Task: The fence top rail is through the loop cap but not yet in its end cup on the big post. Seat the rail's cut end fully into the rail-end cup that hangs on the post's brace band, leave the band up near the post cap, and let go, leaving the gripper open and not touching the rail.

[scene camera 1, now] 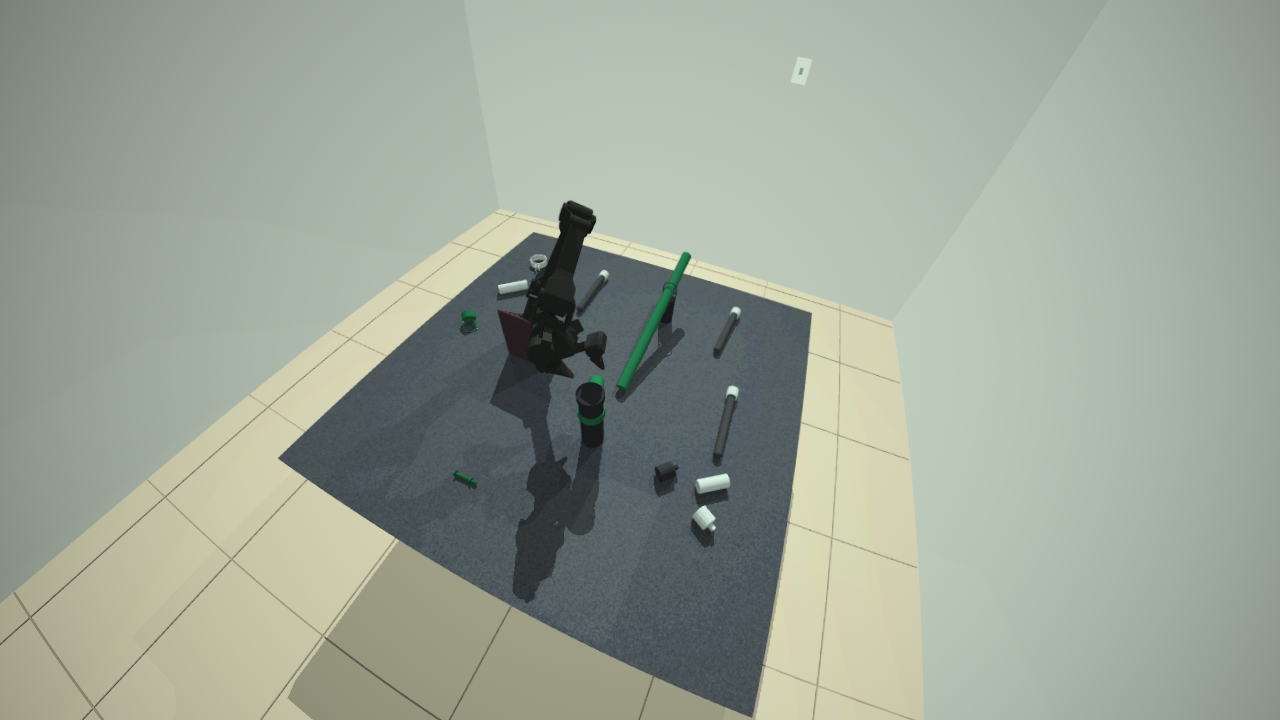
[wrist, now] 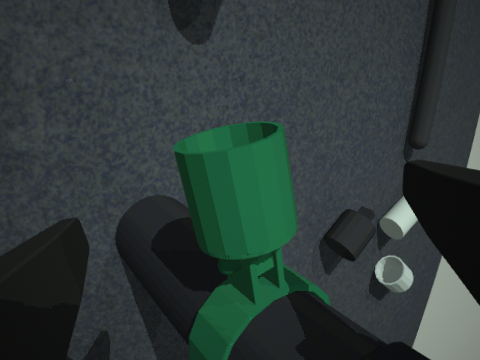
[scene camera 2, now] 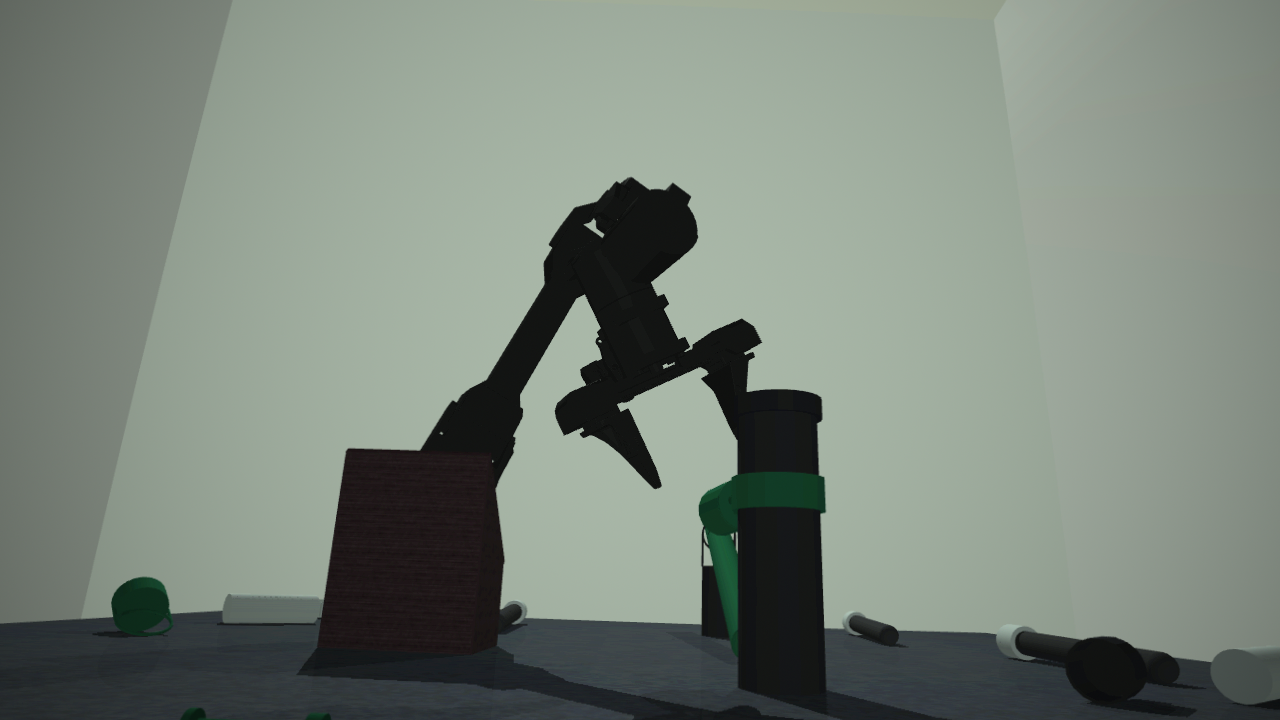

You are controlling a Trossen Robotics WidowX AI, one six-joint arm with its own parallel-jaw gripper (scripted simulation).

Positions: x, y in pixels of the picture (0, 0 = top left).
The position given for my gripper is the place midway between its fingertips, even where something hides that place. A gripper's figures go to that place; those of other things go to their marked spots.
Labels:
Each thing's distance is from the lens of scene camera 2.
my gripper (scene camera 2: 702, 465): 64 cm
green top rail (scene camera 2: 724, 555): 95 cm

